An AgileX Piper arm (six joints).
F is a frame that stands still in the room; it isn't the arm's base.
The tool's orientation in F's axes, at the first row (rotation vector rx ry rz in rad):
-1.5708, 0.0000, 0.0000
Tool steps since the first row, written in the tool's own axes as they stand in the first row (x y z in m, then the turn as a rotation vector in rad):
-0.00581, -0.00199, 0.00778, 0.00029, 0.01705, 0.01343
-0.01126, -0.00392, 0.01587, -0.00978, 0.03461, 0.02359
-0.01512, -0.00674, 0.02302, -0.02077, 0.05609, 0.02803
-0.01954, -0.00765, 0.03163, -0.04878, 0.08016, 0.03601
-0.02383, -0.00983, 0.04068, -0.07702, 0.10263, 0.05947
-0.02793, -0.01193, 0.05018, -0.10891, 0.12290, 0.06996
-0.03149, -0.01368, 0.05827, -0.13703, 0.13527, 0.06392
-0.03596, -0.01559, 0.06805, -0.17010, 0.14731, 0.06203
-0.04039, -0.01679, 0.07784, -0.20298, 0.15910, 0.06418
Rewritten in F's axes. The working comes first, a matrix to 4 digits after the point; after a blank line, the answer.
The tool's axes in the first row as the columns of a matrix, in F's axes (used below as rounded here):
1.0000, 0.0000, 0.0000
0.0000, 0.0000, 1.0000
0.0000, -1.0000, 0.0000

-0.00581, 0.00778, 0.00199, 0.00029, 0.01343, -0.01705
-0.01126, 0.01587, 0.00392, -0.00978, 0.02359, -0.03461
-0.01512, 0.02302, 0.00674, -0.02077, 0.02803, -0.05609
-0.01954, 0.03163, 0.00765, -0.04878, 0.03601, -0.08016
-0.02383, 0.04068, 0.00983, -0.07702, 0.05947, -0.10263
-0.02793, 0.05018, 0.01193, -0.10891, 0.06996, -0.12290
-0.03149, 0.05827, 0.01368, -0.13703, 0.06392, -0.13527
-0.03596, 0.06805, 0.01559, -0.17010, 0.06203, -0.14731
-0.04039, 0.07784, 0.01679, -0.20298, 0.06418, -0.15910

